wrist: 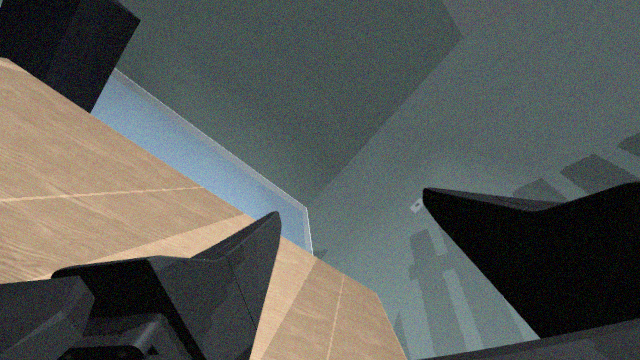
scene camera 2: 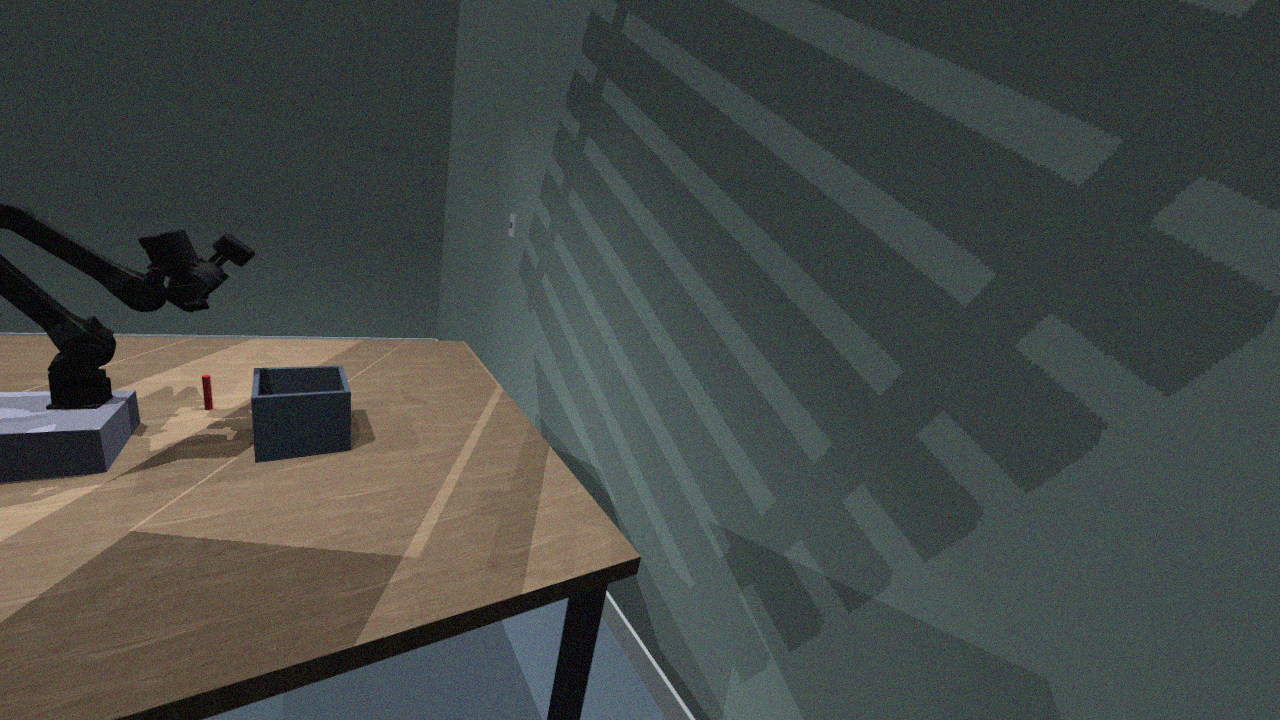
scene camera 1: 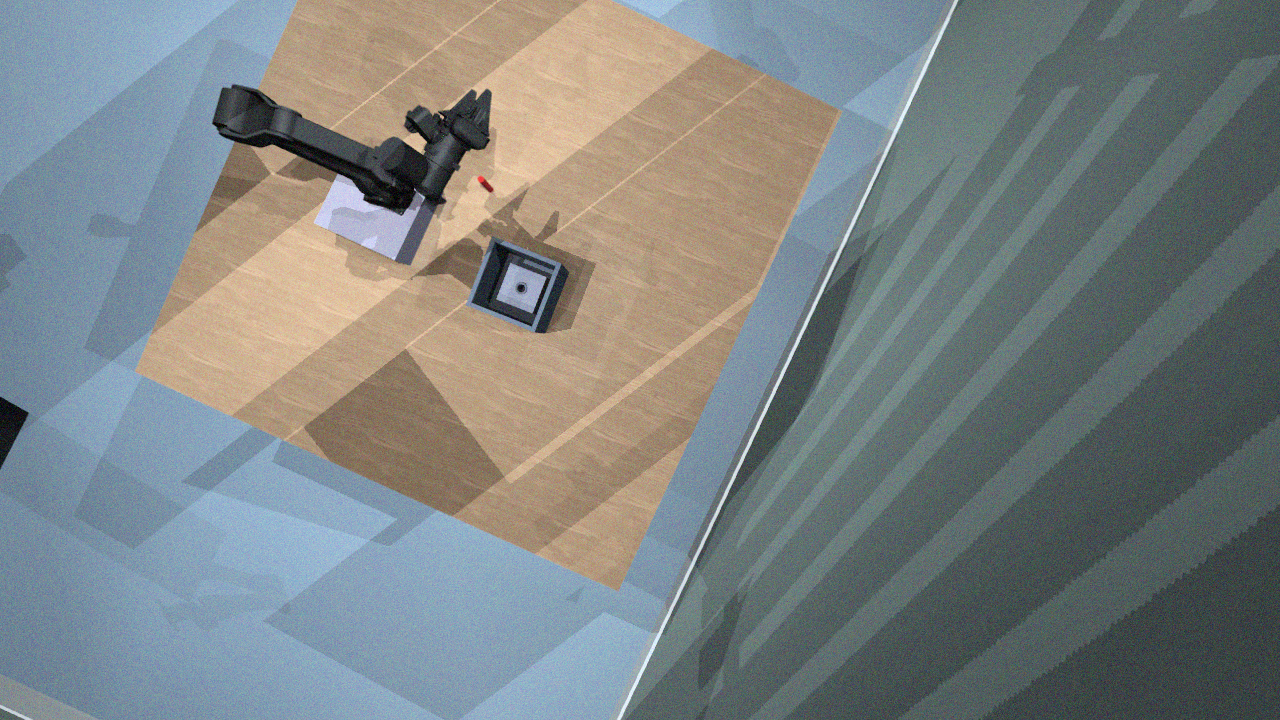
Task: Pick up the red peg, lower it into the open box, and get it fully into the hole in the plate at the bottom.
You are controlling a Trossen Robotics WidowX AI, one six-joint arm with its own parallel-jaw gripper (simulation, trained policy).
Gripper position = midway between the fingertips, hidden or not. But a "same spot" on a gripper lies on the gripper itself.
Labels:
The gripper shows in the wrist view, in scene camera 2 [221, 265] and in scene camera 1. A plate shows in scene camera 1 [516, 277]; in the wrist view it is out of frame, in scene camera 2 it is hidden by a dark blue box. One and the same spot on the gripper: [wrist: 561, 265] is [scene camera 1: 472, 120].

